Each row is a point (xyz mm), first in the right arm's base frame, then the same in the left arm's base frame.
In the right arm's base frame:
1: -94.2 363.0 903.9
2: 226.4 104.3 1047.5
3: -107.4 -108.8 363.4
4: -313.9 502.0 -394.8
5: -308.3 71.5 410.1
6: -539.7 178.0 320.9
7: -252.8 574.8 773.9
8: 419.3 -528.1 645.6
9: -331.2 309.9 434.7
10: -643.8 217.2 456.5
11: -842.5 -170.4 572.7
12: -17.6 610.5 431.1
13: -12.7 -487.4 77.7
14: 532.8 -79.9 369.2
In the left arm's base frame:
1: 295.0 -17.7 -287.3
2: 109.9 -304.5 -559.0
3: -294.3 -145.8 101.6
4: -453.6 761.4 478.6
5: -72.4 -20.5 202.2
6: 35.9 110.2 412.0
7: 381.8 226.3 -146.4
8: -562.8 -635.7 -368.2
9: 63.6 170.8 148.6
10: 206.5 71.5 425.2
11: 224.3 -326.2 636.8
12: 25.6 439.2 -190.8
13: -718.0 -321.5 254.7
14: -622.4 -106.3 -447.5

